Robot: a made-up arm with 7 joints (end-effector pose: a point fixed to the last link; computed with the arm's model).
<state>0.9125 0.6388 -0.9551 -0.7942 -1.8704 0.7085 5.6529</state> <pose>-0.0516 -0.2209 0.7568 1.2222 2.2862 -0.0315</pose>
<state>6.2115 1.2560 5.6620 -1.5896 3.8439 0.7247 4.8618</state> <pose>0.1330 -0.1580 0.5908 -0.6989 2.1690 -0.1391</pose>
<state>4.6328 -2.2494 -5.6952 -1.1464 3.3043 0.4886 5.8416</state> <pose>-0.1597 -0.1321 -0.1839 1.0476 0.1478 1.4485</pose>
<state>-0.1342 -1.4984 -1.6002 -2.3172 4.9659 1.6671 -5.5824</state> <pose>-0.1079 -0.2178 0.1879 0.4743 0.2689 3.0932</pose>
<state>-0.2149 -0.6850 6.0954 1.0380 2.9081 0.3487 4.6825</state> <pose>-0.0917 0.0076 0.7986 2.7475 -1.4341 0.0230</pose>
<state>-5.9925 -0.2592 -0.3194 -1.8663 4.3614 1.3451 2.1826</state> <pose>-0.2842 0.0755 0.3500 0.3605 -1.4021 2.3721</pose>
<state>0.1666 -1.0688 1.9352 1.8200 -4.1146 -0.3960 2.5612</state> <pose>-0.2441 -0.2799 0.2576 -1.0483 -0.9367 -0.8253</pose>
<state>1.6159 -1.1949 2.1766 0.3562 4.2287 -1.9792 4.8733</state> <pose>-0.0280 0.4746 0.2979 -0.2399 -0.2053 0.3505</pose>
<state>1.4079 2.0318 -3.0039 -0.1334 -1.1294 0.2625 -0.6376</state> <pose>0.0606 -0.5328 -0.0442 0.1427 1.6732 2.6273</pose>
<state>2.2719 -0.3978 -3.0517 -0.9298 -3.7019 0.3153 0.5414</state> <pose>-0.0645 -0.0628 0.7911 -1.0086 2.1754 0.5352</pose>
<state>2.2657 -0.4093 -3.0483 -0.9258 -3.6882 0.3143 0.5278</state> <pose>-0.0606 -0.0568 0.7928 -1.0158 2.1870 0.5247</pose>
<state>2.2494 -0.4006 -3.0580 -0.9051 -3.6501 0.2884 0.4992</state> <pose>-0.0574 -0.0566 0.7974 -1.0343 2.2108 0.5077</pose>
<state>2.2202 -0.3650 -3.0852 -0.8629 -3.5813 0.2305 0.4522</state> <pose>-0.0548 -0.0640 0.8053 -1.0725 2.2507 0.4835</pose>
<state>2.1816 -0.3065 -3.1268 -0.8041 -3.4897 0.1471 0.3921</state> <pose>-0.0519 -0.0778 0.8151 -1.1352 2.3017 0.4539</pose>
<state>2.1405 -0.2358 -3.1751 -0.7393 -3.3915 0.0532 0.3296</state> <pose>-0.0488 -0.0950 0.8239 -1.2178 2.3530 0.4226</pose>
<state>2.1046 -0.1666 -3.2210 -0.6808 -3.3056 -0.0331 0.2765</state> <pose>-0.0461 -0.1123 0.8299 -1.3042 2.3925 0.3945</pose>
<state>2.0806 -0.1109 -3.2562 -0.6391 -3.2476 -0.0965 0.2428</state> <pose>-0.0452 -0.1271 0.8324 -1.3703 2.4140 0.3751</pose>
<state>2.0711 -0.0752 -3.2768 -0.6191 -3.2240 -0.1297 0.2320</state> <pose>-0.0467 -0.1385 0.8321 -1.4014 2.4177 0.3686</pose>
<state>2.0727 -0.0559 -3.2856 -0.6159 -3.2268 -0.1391 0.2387</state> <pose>-0.0502 -0.1469 0.8301 -1.4024 2.4098 0.3730</pose>
